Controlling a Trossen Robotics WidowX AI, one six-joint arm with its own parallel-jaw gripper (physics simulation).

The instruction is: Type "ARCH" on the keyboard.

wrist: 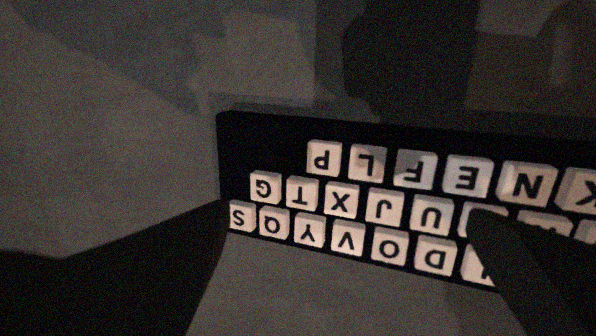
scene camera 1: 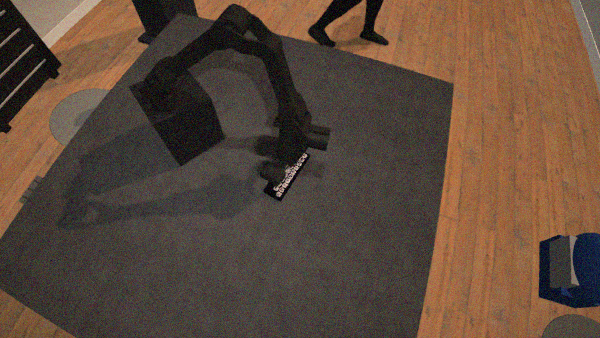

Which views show my gripper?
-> The wrist view and scene camera 1: all of them.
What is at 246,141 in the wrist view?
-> A black keyboard.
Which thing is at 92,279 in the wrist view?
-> My gripper.
